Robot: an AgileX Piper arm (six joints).
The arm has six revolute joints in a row. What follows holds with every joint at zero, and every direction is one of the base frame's.
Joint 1 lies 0.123 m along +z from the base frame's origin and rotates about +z.
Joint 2 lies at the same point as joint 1 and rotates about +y.
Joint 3 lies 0.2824 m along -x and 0.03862 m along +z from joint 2 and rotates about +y.
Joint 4 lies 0.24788 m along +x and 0.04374 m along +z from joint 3 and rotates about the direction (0.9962, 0, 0.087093).
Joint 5 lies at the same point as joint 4 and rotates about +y.
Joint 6 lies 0.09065 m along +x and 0.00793 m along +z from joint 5 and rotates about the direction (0.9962, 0, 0.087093).
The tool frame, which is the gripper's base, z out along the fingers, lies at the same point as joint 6; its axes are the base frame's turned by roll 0, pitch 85.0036 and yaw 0 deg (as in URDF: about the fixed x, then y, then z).
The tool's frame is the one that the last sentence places.
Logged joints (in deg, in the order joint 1, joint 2, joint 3, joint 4, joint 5, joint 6), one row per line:
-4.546 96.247 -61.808 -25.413 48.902 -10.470
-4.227 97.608 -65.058 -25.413 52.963 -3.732
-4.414 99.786 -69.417 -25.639 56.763 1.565
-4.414 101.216 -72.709 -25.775 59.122 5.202
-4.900 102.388 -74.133 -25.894 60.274 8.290
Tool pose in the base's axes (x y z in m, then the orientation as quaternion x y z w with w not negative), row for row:
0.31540 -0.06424 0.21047 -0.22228 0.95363 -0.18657 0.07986
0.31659 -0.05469 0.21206 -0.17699 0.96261 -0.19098 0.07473
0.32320 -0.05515 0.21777 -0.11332 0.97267 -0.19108 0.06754
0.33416 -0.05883 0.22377 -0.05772 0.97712 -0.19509 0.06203
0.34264 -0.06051 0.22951 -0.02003 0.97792 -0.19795 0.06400
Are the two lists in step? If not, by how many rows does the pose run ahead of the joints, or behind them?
The pose runs 1 row behind the joints: the pose in row i belongs to the joints in row i - 1.
